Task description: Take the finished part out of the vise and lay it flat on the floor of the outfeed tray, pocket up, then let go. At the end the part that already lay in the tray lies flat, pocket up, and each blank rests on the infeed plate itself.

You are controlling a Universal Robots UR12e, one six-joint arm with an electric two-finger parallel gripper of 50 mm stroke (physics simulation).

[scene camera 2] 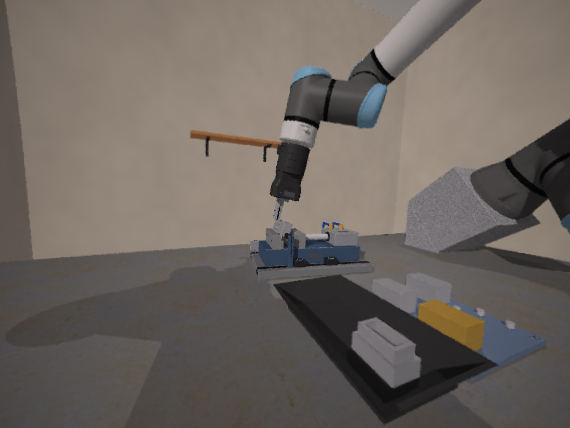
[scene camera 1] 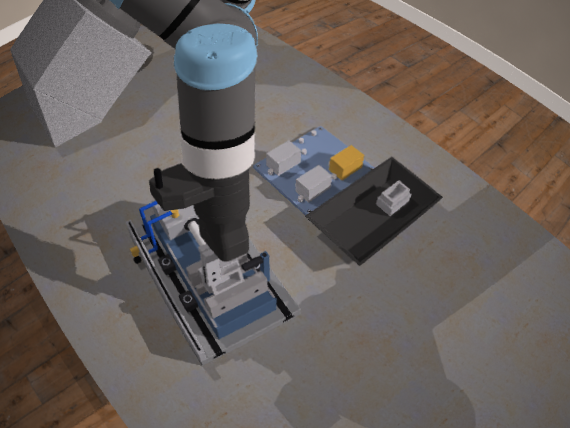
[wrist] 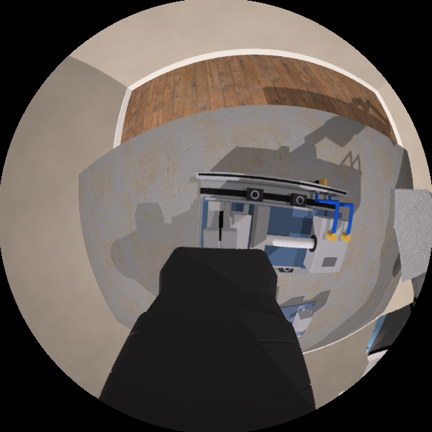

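Seen in the pictures: gripper, fingertip midpoint: (scene camera 2: 276,219) (scene camera 1: 212,280); arm's base, link origin: (scene camera 2: 496,194) (scene camera 1: 102,16).
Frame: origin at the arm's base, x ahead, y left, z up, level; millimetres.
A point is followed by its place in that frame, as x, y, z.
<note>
The finished part (scene camera 1: 231,283) @[716, -61, -112] (scene camera 2: 283,226) @[702, -40, -101] (wrist: 243,229) is grey and sits at the jaws of the blue vise (scene camera 1: 247,316) @[756, -59, -161] (scene camera 2: 337,254) @[564, 1, -172] (wrist: 287,223). It looks tilted, its upper end standing above the jaws in scene camera 2. My gripper (scene camera 1: 215,280) @[710, -89, -87] (scene camera 2: 276,216) @[710, -89, -87] (wrist: 221,219) is shut with nothing between its fingers; the fingertips are over the vise, close to the part. Whether they touch it is unclear. The black outfeed tray (scene camera 1: 340,234) @[688, 181, -200] (scene camera 2: 325,300) @[683, 171, -200] holds another grey part (scene camera 1: 394,198) @[697, 300, -165] (scene camera 2: 385,352) @[698, 332, -174], flat with pocket up.
The blue infeed plate (scene camera 1: 325,141) @[475, 306, -204] (scene camera 2: 510,342) @[487, 322, -204] adjoins the tray. Two grey blanks (scene camera 1: 283,157) @[495, 184, -168] (scene camera 1: 313,182) @[580, 195, -168] and a yellow blank (scene camera 1: 346,162) @[573, 281, -168] (scene camera 2: 451,322) @[578, 310, -172] appear to rest on it. A blue post (scene camera 1: 265,266) @[704, 9, -139] (scene camera 2: 290,251) @[700, 17, -153] stands beside the vise jaws. Blue hoses (wrist: 345,204) rise at its cylinder end.
</note>
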